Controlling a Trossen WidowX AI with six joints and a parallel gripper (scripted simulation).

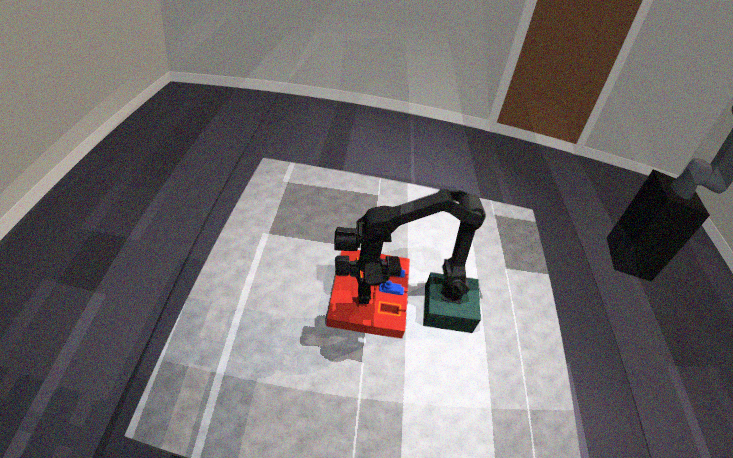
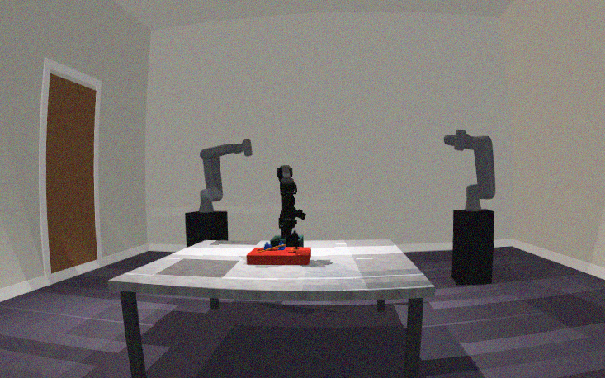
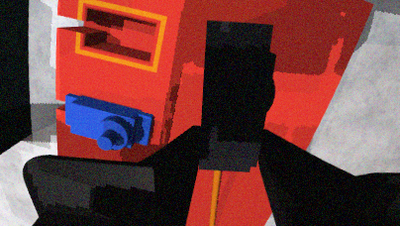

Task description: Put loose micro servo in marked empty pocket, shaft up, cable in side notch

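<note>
My gripper tip is 2 cm short of the red deck, 5 cm to the left of it and 10 cm above it.
</note>
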